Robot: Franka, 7 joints.
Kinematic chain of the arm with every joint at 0, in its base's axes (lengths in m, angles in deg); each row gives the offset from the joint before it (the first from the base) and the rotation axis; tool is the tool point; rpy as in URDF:
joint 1: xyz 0 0 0.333 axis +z
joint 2: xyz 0 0 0 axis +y
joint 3: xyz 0 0 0.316 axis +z
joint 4: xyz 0.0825 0 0 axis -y
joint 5: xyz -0.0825 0 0.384 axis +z
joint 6: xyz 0 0 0 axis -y
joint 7: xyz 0.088 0 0 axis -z
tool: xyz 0 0 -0.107 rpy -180 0 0
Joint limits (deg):
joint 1: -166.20..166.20
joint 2: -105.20..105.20
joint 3: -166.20..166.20
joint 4: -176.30..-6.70
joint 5: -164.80..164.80
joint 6: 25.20..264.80
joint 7: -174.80..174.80
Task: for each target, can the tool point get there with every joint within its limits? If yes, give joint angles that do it. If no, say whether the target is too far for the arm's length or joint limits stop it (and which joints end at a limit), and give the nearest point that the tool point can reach.
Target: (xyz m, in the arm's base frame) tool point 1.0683 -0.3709 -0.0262
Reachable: no: too far | nearest point 0.7724 -0.2682 0.0733 | short by 0.329 m
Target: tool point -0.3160 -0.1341 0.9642
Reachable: yes | joints -18.08 -31.72 -32.45 -39.23 72.78 240.34 121.32
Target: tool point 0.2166 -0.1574 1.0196
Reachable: yes | joints 0.43 -2.38 -20.89 -23.89 -27.04 62.19 106.61
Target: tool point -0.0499 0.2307 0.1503
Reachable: yes | joints -11.90 -32.26 130.09 -150.81 -0.91 84.94 -147.28
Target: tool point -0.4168 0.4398 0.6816
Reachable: yes | joints -17.03 -77.97 42.02 -41.16 29.07 55.21 -44.73
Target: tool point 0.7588 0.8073 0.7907
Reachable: no: too far | nearest point 0.5430 0.5777 0.6606 | short by 0.341 m
